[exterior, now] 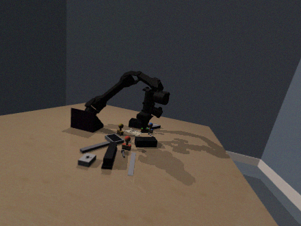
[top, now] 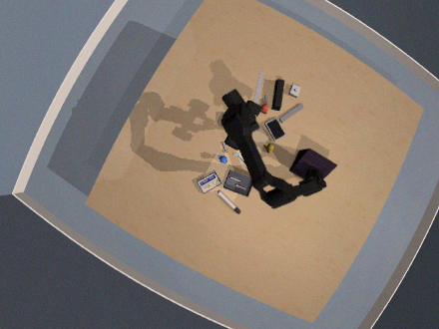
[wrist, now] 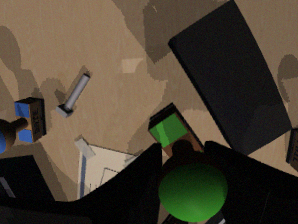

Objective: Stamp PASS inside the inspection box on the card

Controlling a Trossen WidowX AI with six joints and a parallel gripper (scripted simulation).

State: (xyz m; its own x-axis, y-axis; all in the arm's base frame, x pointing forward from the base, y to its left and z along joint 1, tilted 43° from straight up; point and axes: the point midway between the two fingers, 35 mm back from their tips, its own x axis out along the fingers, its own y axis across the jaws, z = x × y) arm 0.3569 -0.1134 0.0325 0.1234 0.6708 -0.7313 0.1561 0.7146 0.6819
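The ink pad lies 150 mm behind my gripper tip, 60 mm to the right of it and 70 mm below it. From my gripper tip the other things lie so: green stamp (right at my gripper tip); black box (20 mm ahead, 50 mm to the right, 50 mm below); white card (70 mm behind, 90 mm to the left, 70 mm below).
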